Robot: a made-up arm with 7 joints. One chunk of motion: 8 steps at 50 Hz.
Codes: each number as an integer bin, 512 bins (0 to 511) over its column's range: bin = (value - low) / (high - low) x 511, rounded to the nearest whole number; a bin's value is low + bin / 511 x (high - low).
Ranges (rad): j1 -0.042..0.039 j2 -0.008..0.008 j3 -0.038..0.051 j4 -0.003..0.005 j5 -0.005..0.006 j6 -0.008..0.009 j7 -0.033..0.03
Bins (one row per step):
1: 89 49 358 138 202 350 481
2: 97 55 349 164 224 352 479
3: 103 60 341 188 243 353 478
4: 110 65 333 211 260 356 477
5: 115 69 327 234 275 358 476
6: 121 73 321 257 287 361 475
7: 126 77 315 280 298 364 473
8: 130 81 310 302 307 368 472
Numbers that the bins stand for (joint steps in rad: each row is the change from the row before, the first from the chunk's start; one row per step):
1: -0.02789 -0.00647 0.02435 -0.00084 -0.00065 0.00364 0.02630
2: -0.02662 -0.00628 0.02278 -0.00043 -0.00018 0.00371 0.02605
3: -0.02567 -0.00612 0.02139 -0.00006 0.00023 0.00374 0.02593
4: -0.02456 -0.00596 0.02000 0.00030 0.00060 0.00384 0.02581
5: -0.02377 -0.00584 0.01895 0.00066 0.00092 0.00391 0.02568
6: -0.02282 -0.00571 0.01791 0.00102 0.00118 0.00401 0.02556
7: -0.02203 -0.00559 0.01686 0.00138 0.00141 0.00411 0.02532
8: -0.02139 -0.00546 0.01599 0.00173 0.00161 0.00424 0.02519

